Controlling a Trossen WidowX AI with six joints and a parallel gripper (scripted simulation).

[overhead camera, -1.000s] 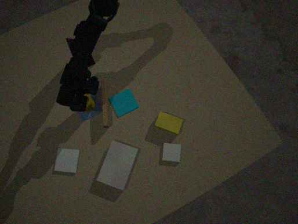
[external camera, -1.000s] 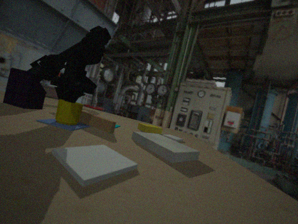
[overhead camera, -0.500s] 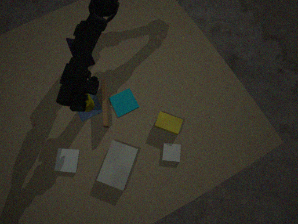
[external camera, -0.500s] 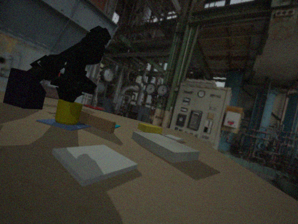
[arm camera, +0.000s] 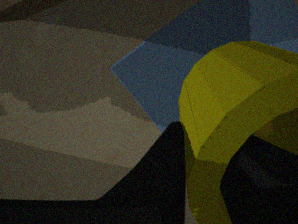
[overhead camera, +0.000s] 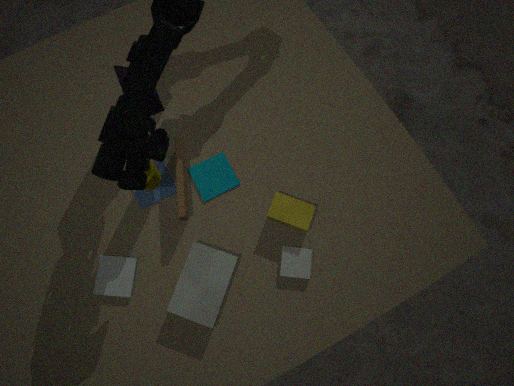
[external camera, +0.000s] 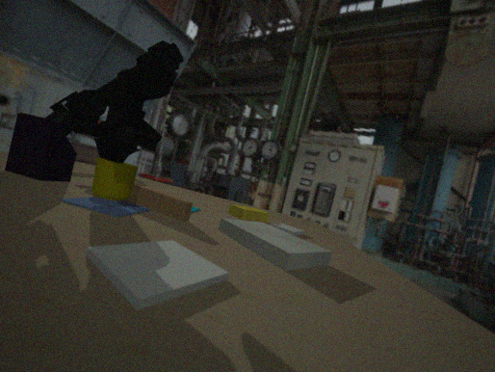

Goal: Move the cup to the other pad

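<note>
Now: the cyan pad 150 mm to the left of my gripper tip, 70 mm ahead of it and 60 mm below it. Round my gripper tip: low wooden bar (70 mm to the left, 50 mm ahead, 40 mm below); blue pad (60 mm below, 30 mm ahead, 10 mm to the right); yellow cup (20 mm ahead, 10 mm to the right).
</note>
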